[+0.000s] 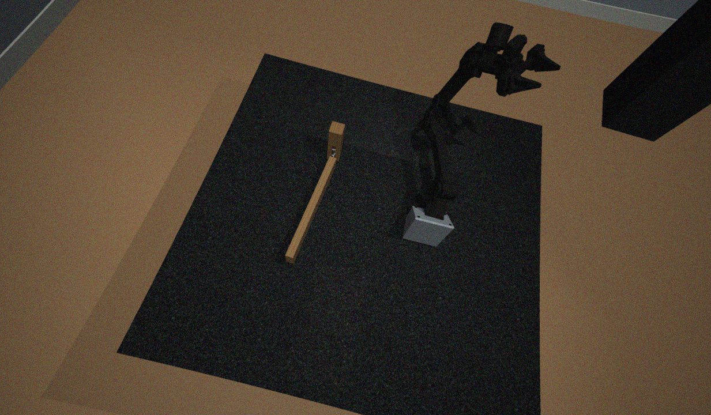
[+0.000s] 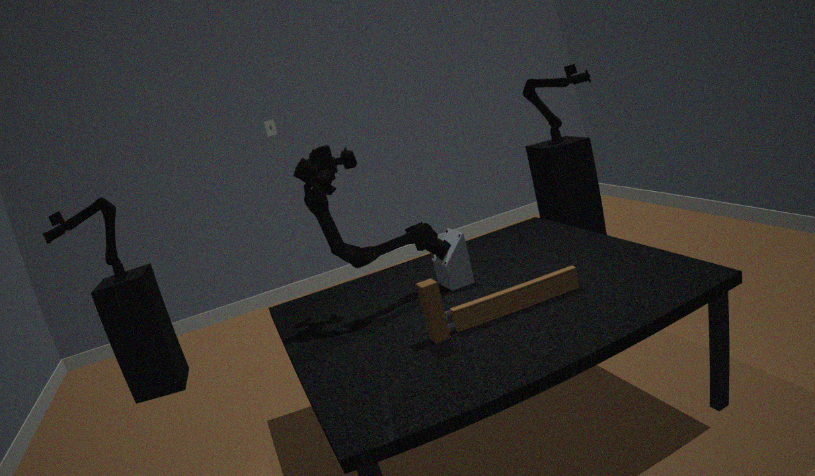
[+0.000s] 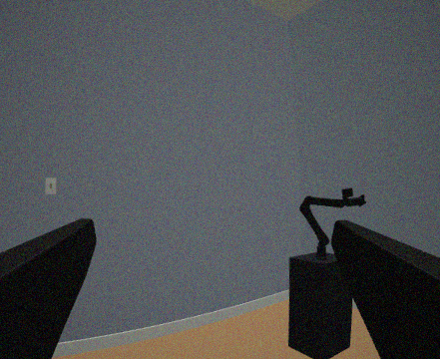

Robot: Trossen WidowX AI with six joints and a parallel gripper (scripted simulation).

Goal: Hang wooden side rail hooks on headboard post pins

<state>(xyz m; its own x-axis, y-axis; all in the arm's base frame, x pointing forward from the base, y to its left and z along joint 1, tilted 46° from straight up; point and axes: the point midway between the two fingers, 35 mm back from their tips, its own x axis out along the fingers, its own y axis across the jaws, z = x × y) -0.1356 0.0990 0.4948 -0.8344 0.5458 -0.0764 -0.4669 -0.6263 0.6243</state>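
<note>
My gripper tip is now 55 cm short of the wooden headboard post, 49 cm above it and 9 cm to the right of it.
</note>
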